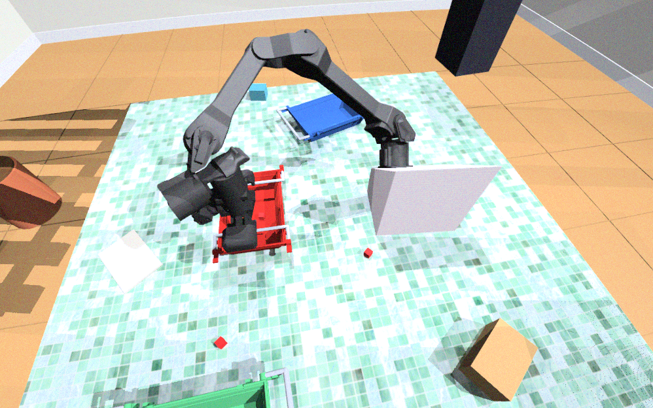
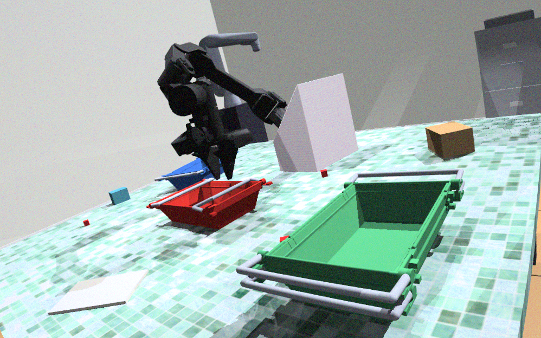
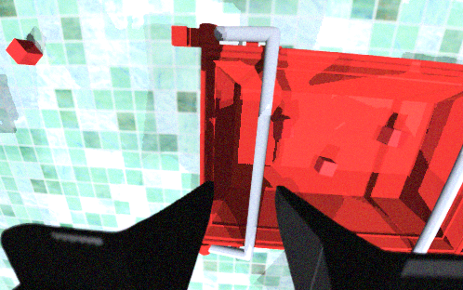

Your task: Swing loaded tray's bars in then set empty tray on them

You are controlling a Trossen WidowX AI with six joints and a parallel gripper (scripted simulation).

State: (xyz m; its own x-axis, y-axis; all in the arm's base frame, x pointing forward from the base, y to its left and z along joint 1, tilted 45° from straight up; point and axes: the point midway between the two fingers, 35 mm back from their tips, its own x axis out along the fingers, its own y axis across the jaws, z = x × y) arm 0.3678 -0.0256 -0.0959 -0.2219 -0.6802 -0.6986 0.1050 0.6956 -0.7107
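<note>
Right now my gripper tip is 32 cm past the blue tray, 42 cm to the left of it and 5 cm above it. Also, from my gripper tip: tan box: 42 cm behind, 40 cm to the left, 6 cm below; flat white plate: 32 cm ahead, 5 cm to the right, 9 cm below; cyan cube: 10 cm behind, 66 cm to the right, 7 cm below.
</note>
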